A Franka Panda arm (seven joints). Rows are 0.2 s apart.
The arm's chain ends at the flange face. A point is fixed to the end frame.
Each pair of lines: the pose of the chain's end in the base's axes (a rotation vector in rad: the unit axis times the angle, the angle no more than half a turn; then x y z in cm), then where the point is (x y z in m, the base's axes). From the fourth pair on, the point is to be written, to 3 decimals.
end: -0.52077, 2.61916, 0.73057, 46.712, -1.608, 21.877
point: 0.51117 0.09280 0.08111
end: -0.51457, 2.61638, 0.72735, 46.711, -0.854, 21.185
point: 0.51220 0.10011 0.07434
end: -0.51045, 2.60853, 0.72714, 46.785, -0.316, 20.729
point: 0.51430 0.10576 0.07045
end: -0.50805, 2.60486, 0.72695, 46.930, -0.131, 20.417
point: 0.516 0.108 0.068
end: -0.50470, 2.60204, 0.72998, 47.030, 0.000, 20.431
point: 0.518 0.109 0.068
